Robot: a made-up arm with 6 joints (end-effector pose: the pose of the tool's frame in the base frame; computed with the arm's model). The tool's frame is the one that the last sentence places. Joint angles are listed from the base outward.
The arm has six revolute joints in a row. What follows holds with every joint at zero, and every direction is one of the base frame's.
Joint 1 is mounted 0.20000 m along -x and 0.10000 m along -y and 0.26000 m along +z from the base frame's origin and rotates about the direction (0.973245, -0.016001, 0.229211).
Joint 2 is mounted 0.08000 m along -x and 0.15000 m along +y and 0.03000 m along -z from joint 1 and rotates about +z.
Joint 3 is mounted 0.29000 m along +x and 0.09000 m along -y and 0.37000 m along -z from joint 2 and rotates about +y.
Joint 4 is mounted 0.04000 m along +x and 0.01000 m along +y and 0.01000 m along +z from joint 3 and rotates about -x.
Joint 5 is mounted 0.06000 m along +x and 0.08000 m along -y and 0.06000 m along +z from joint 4 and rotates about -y.
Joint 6 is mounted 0.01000 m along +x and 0.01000 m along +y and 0.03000 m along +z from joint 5 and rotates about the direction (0.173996, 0.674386, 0.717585).
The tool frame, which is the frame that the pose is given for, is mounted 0.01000 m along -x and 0.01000 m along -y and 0.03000 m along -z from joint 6; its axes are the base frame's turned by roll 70.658, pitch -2.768 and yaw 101.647 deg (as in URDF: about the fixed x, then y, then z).
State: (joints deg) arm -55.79 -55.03 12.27 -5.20 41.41 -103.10
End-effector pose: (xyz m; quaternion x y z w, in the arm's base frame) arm -0.2797 -0.5451 0.2925 -0.5687 -0.3773 -0.1135 0.7221
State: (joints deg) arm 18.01 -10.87 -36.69 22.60 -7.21 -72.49
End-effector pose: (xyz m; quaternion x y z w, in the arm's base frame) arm 0.0143 -0.0516 0.0089 0.0536 -0.1466 0.2856 0.9455
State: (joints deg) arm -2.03 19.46 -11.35 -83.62 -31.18 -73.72
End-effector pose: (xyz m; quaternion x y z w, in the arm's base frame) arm 0.1602 0.0362 -0.1905 0.7224 0.0736 0.5842 0.3625
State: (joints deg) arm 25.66 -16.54 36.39 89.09 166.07 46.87
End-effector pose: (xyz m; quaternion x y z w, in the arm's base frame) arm 0.1185 0.0936 -0.0812 -0.6429 0.2111 0.7272 0.1153
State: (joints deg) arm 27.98 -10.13 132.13 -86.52 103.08 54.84
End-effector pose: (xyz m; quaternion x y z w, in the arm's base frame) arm -0.1405 0.0879 -0.1184 0.8801 0.3321 0.2027 0.2722
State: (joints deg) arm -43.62 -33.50 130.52 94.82 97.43 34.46
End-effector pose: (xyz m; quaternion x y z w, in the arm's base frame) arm -0.0911 -0.5021 -0.1044 -0.3739 -0.6866 -0.6081 0.1376
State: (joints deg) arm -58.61 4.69 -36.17 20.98 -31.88 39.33
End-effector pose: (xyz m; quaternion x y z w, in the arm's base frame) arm 0.0074 -0.3413 0.1055 0.2689 0.7856 0.1591 0.5340
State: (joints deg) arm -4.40 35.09 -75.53 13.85 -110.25 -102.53
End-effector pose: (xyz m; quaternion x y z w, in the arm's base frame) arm 0.0142 0.0362 -0.0381 0.0545 0.2092 0.3801 0.8993
